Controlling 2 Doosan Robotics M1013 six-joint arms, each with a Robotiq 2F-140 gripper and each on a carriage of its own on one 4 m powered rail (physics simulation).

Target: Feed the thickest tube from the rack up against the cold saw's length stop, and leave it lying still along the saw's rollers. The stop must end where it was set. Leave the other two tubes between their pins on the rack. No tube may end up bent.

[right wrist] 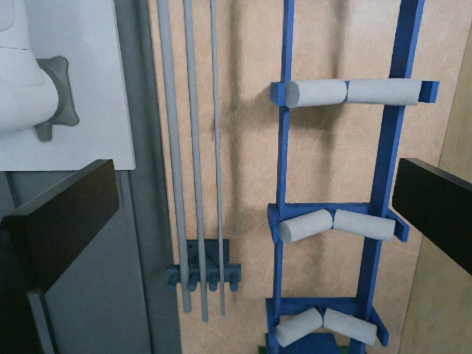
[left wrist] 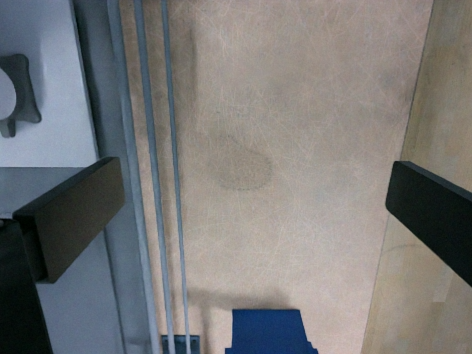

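Three grey tubes run lengthwise. The thickest tube [left wrist: 133, 150] [right wrist: 175, 150] is leftmost, the middle tube [left wrist: 152, 150] [right wrist: 196, 150] is beside it, and the thinnest tube [left wrist: 175, 150] [right wrist: 217, 150] is on the right. In the right wrist view each lies between two pins of the dark blue rack [left wrist: 195, 345] [right wrist: 211, 247], and all look straight. My left gripper [left wrist: 255, 181] is open above the table, with the tubes near its left finger. My right gripper [right wrist: 255, 182] is open above the tubes and the blue roller frame [right wrist: 282, 165]. The length stop does not show.
Pairs of grey rollers [right wrist: 316, 93] sit across the blue frame, right of the tubes. A blue block [left wrist: 267, 330] stands at the bottom of the left wrist view. Pale carriage plates [left wrist: 47, 145] [right wrist: 100, 145] and the grey rail lie left of the tan table top [left wrist: 300, 125].
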